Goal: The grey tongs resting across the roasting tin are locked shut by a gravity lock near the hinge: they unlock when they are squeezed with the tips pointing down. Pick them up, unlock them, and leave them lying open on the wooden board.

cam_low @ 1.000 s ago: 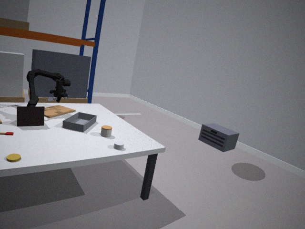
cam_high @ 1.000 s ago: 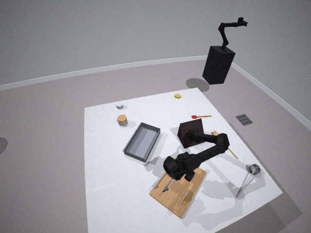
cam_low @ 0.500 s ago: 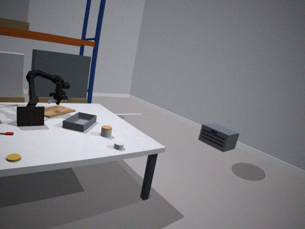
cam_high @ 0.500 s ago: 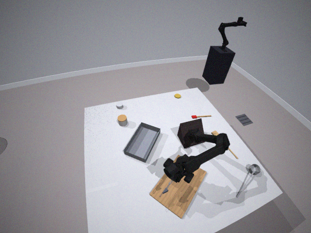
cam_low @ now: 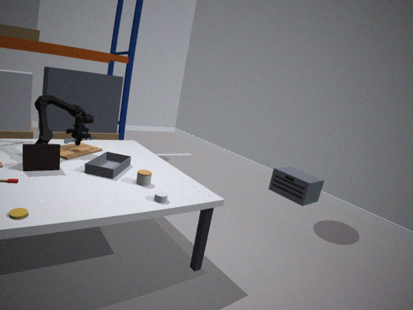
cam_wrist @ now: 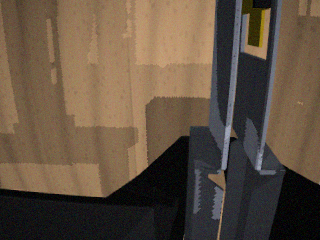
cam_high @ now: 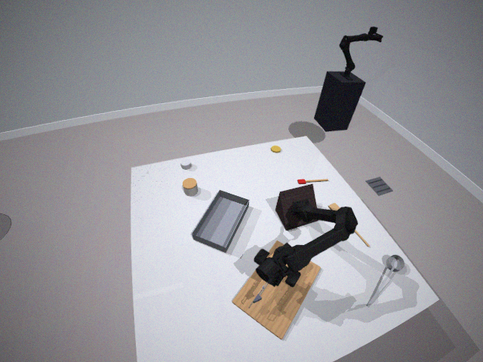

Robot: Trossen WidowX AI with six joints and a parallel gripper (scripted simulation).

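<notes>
The wooden board lies 2 cm behind my gripper tip, 3 cm to the left of it and 4 cm below it. Also, from my gripper tip: grey roasting tin: 16 cm ahead, 34 cm to the right, 2 cm below; yellow disc: 32 cm behind, 86 cm to the right, 4 cm below; red spatula: 42 cm behind, 52 cm to the right, 5 cm below.
</notes>
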